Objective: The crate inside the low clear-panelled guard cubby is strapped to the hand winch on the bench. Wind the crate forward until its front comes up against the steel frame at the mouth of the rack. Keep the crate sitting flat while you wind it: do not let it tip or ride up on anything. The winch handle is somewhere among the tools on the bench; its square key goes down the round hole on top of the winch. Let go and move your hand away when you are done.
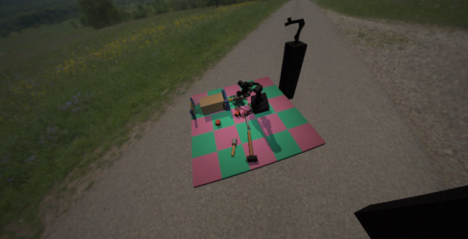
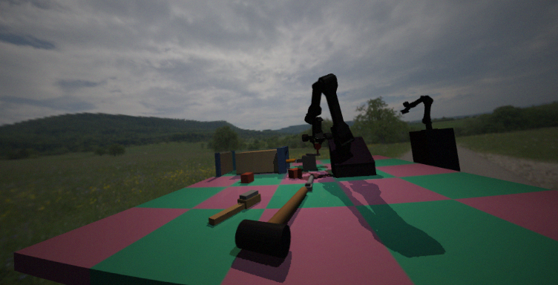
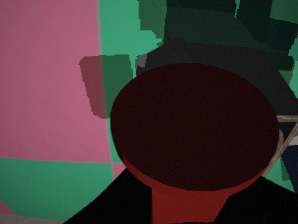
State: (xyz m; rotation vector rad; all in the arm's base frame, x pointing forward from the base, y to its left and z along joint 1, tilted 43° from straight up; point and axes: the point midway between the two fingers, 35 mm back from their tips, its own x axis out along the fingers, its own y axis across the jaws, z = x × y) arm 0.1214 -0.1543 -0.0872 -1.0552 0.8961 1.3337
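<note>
Now: gripper tip 2 cm short of the winch handle, 1 cm to the left of it and 3 cm above it. From my gripper tip the other things lie so: grey winch: 5 cm ahead, 7 cm to the right, 10 cm below; then red knob: 2 cm to the left; then frame: 22 cm ahead, 6 cm to the right, 2 cm below.
</note>
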